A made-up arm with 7 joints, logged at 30 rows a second.
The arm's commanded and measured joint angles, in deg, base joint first. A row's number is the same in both.
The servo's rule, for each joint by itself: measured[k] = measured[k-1] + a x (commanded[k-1-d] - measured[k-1]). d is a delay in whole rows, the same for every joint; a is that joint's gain. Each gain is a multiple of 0.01, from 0.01 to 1. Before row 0 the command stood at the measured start. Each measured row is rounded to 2 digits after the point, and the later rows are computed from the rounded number. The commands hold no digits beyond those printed.
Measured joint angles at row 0: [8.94 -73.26 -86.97 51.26 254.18 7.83 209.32]
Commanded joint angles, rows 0 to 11: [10.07 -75.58 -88.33 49.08 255.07 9.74 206.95]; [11.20 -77.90 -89.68 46.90 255.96 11.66 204.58]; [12.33 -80.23 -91.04 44.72 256.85 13.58 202.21]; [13.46 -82.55 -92.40 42.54 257.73 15.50 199.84]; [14.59 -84.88 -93.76 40.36 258.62 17.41 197.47]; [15.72 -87.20 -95.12 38.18 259.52 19.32 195.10]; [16.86 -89.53 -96.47 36.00 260.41 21.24 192.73]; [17.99 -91.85 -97.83 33.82 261.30 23.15 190.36]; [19.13 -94.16 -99.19 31.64 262.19 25.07 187.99]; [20.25 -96.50 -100.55 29.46 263.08 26.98 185.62]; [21.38 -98.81 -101.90 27.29 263.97 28.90 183.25]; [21.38 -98.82 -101.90 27.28 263.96 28.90 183.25]
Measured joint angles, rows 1 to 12: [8.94 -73.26 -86.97 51.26 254.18 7.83 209.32]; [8.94 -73.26 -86.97 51.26 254.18 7.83 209.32]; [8.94 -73.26 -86.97 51.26 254.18 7.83 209.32]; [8.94 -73.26 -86.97 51.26 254.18 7.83 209.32]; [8.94 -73.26 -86.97 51.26 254.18 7.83 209.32]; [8.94 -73.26 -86.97 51.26 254.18 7.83 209.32]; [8.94 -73.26 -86.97 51.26 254.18 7.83 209.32]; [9.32 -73.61 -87.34 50.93 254.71 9.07 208.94]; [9.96 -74.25 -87.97 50.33 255.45 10.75 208.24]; [10.77 -75.15 -88.80 49.49 256.28 12.59 207.28]; [11.68 -76.26 -89.77 48.45 257.14 14.48 206.09]; [12.67 -77.55 -90.85 47.24 258.01 16.38 204.71]
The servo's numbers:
d 7
a 0.34 0.15 0.27 0.15 0.59 0.65 0.16

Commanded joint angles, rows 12 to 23: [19.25 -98.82 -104.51 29.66 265.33 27.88 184.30]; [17.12 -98.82 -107.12 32.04 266.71 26.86 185.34]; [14.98 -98.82 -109.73 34.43 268.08 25.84 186.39]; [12.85 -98.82 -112.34 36.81 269.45 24.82 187.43]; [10.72 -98.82 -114.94 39.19 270.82 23.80 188.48]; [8.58 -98.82 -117.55 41.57 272.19 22.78 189.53]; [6.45 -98.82 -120.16 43.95 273.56 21.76 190.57]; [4.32 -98.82 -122.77 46.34 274.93 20.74 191.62]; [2.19 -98.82 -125.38 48.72 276.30 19.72 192.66]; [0.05 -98.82 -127.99 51.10 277.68 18.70 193.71]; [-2.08 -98.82 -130.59 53.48 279.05 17.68 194.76]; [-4.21 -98.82 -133.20 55.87 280.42 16.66 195.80]
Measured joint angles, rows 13 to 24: [13.71 -79.00 -92.00 45.88 258.90 18.29 203.17]; [14.78 -80.58 -93.21 44.40 259.79 20.21 201.50]; [15.87 -82.27 -94.46 42.81 260.68 22.12 199.72]; [16.98 -84.05 -95.74 41.13 261.57 24.04 197.84]; [18.09 -85.92 -97.04 39.38 262.46 25.95 195.88]; [19.21 -87.85 -98.35 37.57 263.35 27.87 193.86]; [19.95 -89.50 -99.31 36.03 263.71 28.54 192.16]; [19.71 -90.90 -100.71 35.07 264.67 28.11 190.90]; [18.83 -92.09 -102.44 34.62 265.87 27.30 190.01]; [17.52 -93.10 -104.41 34.59 267.17 26.35 189.43]; [15.93 -93.96 -106.55 34.92 268.52 25.36 189.11]; [14.16 -94.69 -108.82 35.56 269.88 24.35 189.01]
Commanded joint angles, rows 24 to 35: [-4.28 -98.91 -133.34 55.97 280.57 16.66 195.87]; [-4.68 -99.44 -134.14 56.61 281.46 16.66 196.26]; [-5.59 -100.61 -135.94 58.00 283.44 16.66 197.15]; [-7.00 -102.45 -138.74 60.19 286.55 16.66 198.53]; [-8.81 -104.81 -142.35 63.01 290.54 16.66 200.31]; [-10.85 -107.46 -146.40 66.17 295.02 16.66 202.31]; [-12.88 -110.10 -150.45 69.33 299.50 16.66 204.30]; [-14.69 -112.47 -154.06 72.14 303.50 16.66 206.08]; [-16.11 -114.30 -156.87 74.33 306.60 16.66 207.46]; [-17.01 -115.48 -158.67 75.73 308.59 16.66 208.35]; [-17.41 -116.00 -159.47 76.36 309.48 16.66 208.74]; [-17.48 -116.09 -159.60 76.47 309.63 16.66 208.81]
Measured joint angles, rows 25 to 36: [12.26 -95.31 -111.18 36.46 271.24 23.33 189.09]; [10.28 -95.84 -113.60 37.58 272.61 22.31 189.33]; [8.25 -96.29 -116.08 38.89 273.98 21.29 189.70]; [6.19 -96.67 -118.59 40.36 275.35 20.27 190.17]; [4.10 -96.99 -121.13 41.97 276.72 19.25 190.74]; [2.00 -97.26 -123.68 43.70 278.09 18.23 191.38]; [-0.11 -97.49 -126.25 45.53 279.46 17.21 192.09]; [-1.53 -97.70 -128.16 47.10 280.11 16.85 192.69]; [-2.60 -97.96 -129.77 48.53 280.91 16.73 193.26]; [-3.62 -98.36 -131.44 49.95 282.40 16.68 193.88]; [-4.77 -98.97 -133.41 51.49 284.85 16.67 194.62]; [-6.14 -99.85 -135.82 53.22 288.21 16.66 195.53]
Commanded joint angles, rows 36 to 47: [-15.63 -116.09 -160.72 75.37 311.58 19.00 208.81]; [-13.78 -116.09 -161.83 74.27 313.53 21.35 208.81]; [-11.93 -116.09 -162.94 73.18 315.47 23.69 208.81]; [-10.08 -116.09 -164.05 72.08 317.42 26.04 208.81]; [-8.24 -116.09 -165.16 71.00 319.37 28.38 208.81]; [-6.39 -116.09 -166.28 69.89 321.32 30.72 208.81]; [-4.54 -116.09 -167.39 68.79 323.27 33.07 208.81]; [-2.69 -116.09 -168.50 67.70 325.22 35.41 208.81]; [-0.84 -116.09 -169.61 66.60 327.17 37.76 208.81]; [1.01 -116.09 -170.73 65.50 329.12 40.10 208.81]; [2.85 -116.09 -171.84 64.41 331.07 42.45 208.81]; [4.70 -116.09 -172.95 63.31 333.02 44.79 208.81]
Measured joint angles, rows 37 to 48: [-7.74 -100.99 -138.68 55.16 292.23 16.66 196.61]; [-9.49 -102.36 -141.86 57.29 296.52 16.66 197.84]; [-11.26 -103.88 -145.15 59.52 300.64 16.66 199.16]; [-12.91 -105.44 -148.31 61.74 304.16 16.66 200.49]; [-14.30 -106.95 -151.11 63.84 306.77 16.66 201.75]; [-15.36 -108.31 -153.37 65.72 308.37 16.66 202.87]; [-16.08 -109.48 -155.05 67.33 309.11 16.66 203.82]; [-15.93 -110.47 -156.58 68.54 310.57 18.18 204.62]; [-15.20 -111.31 -158.00 69.40 312.32 20.24 205.29]; [-14.09 -112.03 -159.33 69.97 314.18 22.48 205.85]; [-12.73 -112.64 -160.60 70.29 316.09 24.79 206.32]; [-11.20 -113.16 -161.83 70.40 318.03 27.12 206.72]
